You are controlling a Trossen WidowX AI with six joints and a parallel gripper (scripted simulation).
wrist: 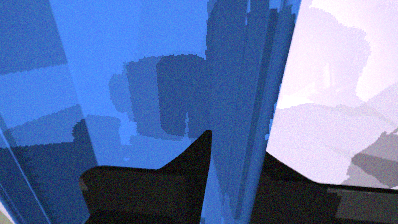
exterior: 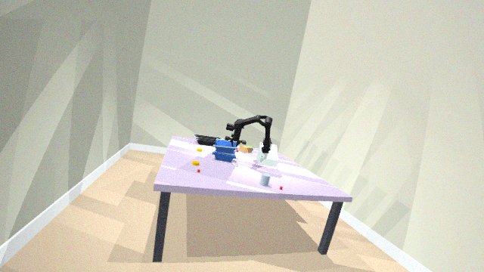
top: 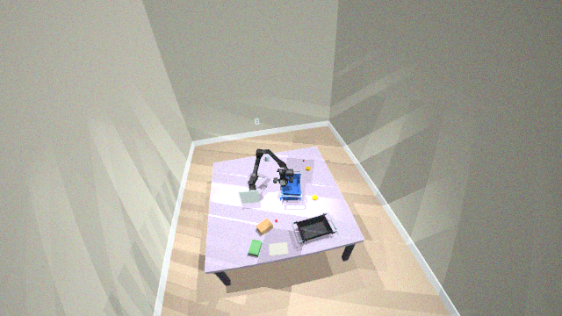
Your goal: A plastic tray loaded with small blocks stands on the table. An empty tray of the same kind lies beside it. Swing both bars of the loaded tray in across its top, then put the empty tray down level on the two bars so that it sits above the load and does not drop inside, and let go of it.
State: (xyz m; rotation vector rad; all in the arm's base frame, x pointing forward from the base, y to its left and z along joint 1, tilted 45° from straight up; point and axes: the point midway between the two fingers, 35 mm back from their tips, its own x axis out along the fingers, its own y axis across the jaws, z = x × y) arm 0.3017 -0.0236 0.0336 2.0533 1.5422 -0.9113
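Now: the blue tray 70 mm ahead of my gripper tip, 20 mm to the right of it and 30 mm above it. From my gripper tip the other things lie so: white slab (180 mm behind, 580 mm to the right, 80 mm below); orange block (250 mm behind, 360 mm to the right, 60 mm below); grey cylinder (80 mm behind, 520 mm to the left, 50 mm below).
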